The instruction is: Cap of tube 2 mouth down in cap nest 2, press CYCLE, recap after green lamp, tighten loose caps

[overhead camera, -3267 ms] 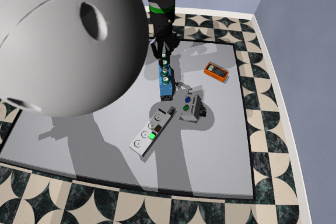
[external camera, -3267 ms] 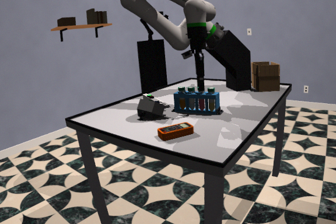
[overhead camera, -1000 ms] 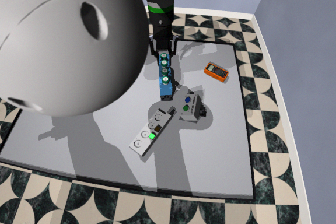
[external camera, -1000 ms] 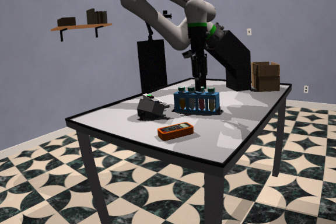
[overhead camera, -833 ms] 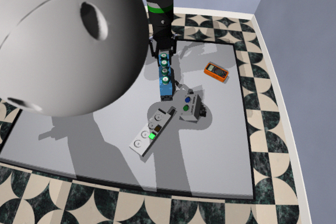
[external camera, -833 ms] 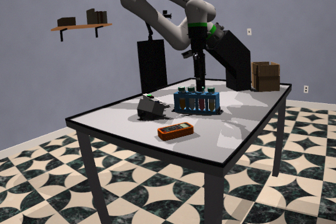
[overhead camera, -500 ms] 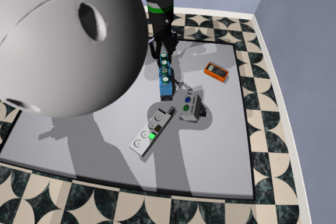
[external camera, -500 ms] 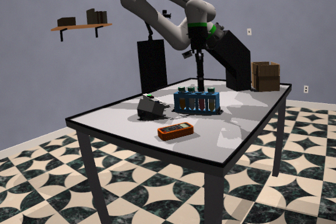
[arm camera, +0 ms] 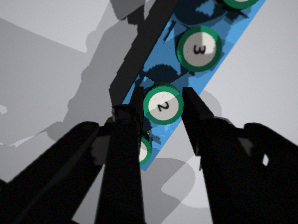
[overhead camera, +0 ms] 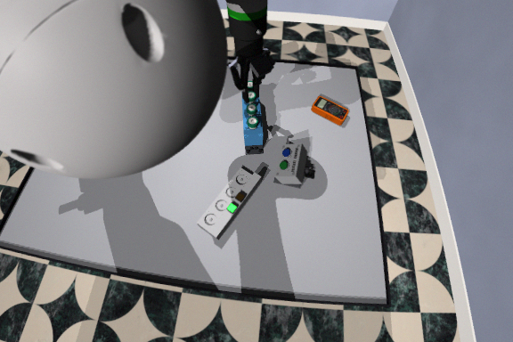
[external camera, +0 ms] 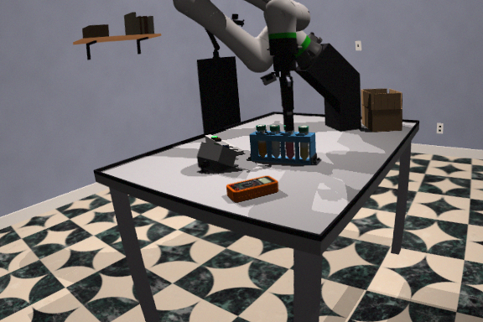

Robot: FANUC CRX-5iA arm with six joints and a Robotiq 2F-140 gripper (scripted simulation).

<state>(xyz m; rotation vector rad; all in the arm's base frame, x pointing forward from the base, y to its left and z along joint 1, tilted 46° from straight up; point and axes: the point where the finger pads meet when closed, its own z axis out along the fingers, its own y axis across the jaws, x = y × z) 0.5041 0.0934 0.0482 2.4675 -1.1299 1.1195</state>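
My hand is 3 cm above the cap. The rest, counted from my hand: green ready key 24 cm to the right, 9 cm ahead, 8 cm below; blue cycle key 19 cm to the right, 10 cm ahead, 8 cm below; key housing 22 cm to the right, 11 cm ahead, 9 cm below.
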